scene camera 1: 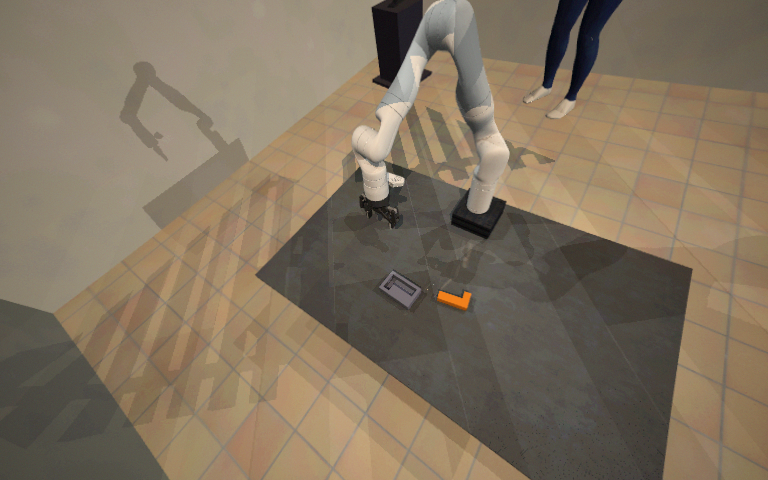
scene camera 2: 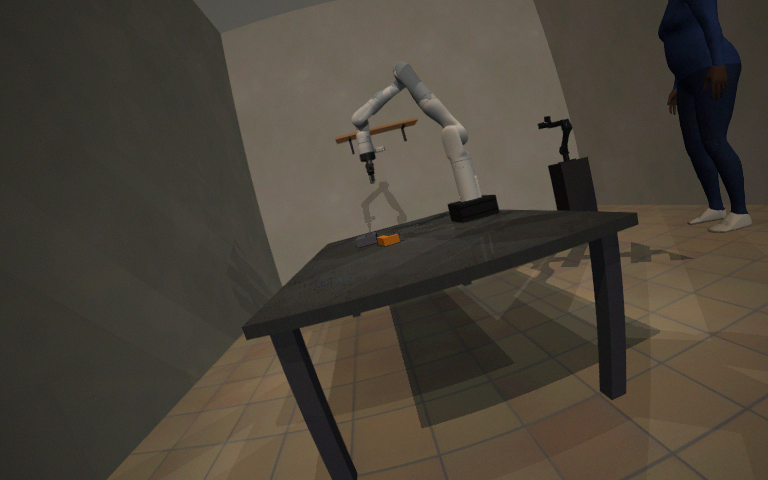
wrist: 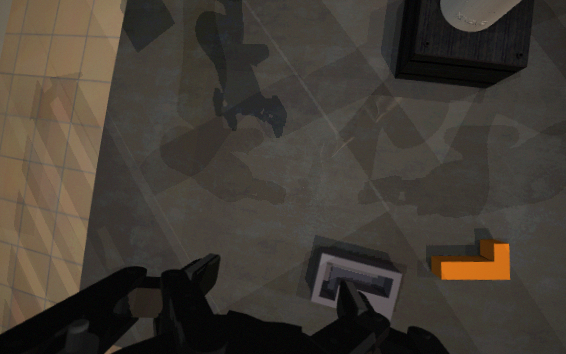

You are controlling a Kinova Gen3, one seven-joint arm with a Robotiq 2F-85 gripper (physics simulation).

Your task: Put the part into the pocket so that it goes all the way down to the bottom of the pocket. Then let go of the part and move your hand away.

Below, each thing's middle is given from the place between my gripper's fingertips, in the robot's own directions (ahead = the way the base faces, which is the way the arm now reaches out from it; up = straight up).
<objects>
Now: the grey pocket block (scene camera 1: 399, 289) 25 cm below my hand, 14 cm to the left of it and 7 cm ahead of it. Also, from my hand: orange L-shaped block (wrist: 493, 263) (31 cm to the left, 25 cm below, 4 cm behind).
</objects>
